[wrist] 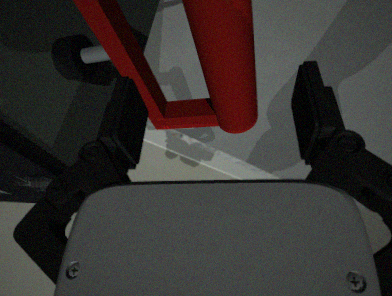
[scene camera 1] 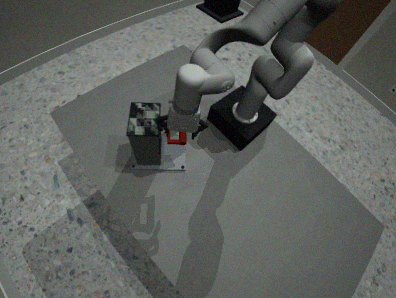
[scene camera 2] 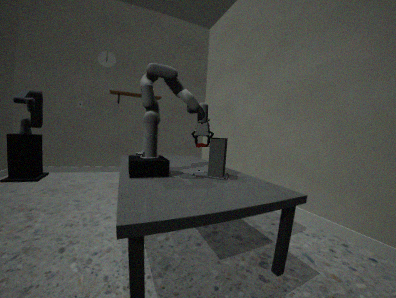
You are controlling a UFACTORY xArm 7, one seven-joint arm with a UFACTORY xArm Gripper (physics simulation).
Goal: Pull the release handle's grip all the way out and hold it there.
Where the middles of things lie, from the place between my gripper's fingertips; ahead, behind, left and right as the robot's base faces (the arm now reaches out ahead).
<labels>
My gripper is now 40 mm short of the base plate point(scene camera 1: 172, 155), 80 mm to the left of it and 210 mm above it.
</labels>
